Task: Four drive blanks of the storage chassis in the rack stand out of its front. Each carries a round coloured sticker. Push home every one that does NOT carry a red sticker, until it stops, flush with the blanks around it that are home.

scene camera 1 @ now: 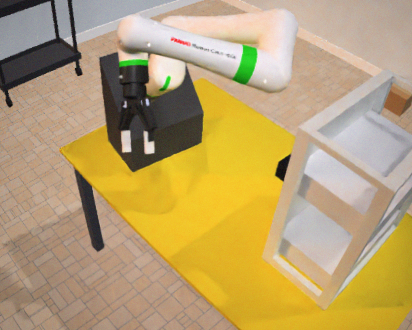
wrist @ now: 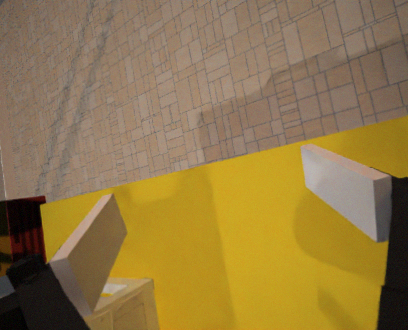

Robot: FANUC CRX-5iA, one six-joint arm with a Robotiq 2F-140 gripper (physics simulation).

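Where they show: gripper, fingertip midpoint: (scene camera 1: 137, 152) (wrist: 211, 189); arm's base, link origin: (scene camera 1: 146, 84).
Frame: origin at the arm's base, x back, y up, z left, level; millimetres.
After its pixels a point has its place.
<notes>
The rack (scene camera 1: 295, 195) @[x -767, y 49, z 98 mm] is a pale open frame with light shelves, standing at the right of the scene view. The chassis front, the drive blanks and their stickers cannot be made out in either view. My gripper (scene camera 1: 138, 142) (wrist: 211, 189) @[x -362, y 20, z -206 mm] is open, with nothing between its pale fingers. It points down, in front of the dark base block and well to the left of the rack. In the wrist view a corner of a pale frame shows at the bottom left, behind one finger; I cannot tell for sure that it is the rack.
The yellow table (scene camera 1: 220, 200) @[x -434, y -311, z 95 mm] (wrist: 260, 240) @[x -450, y -311, z -68 mm] lies below. The dark base block (scene camera 1: 170, 132) @[x -123, y -177, z 44 mm] stands behind my gripper. A black object (scene camera 1: 283, 168) @[x -696, y 97, z 99 mm] shows at the rack's left side. A dark red object (wrist: 27, 225) is at the wrist view's left edge. A black cart (scene camera 1: 40, 60) and brown box (scene camera 1: 398, 100) stand farther off.
</notes>
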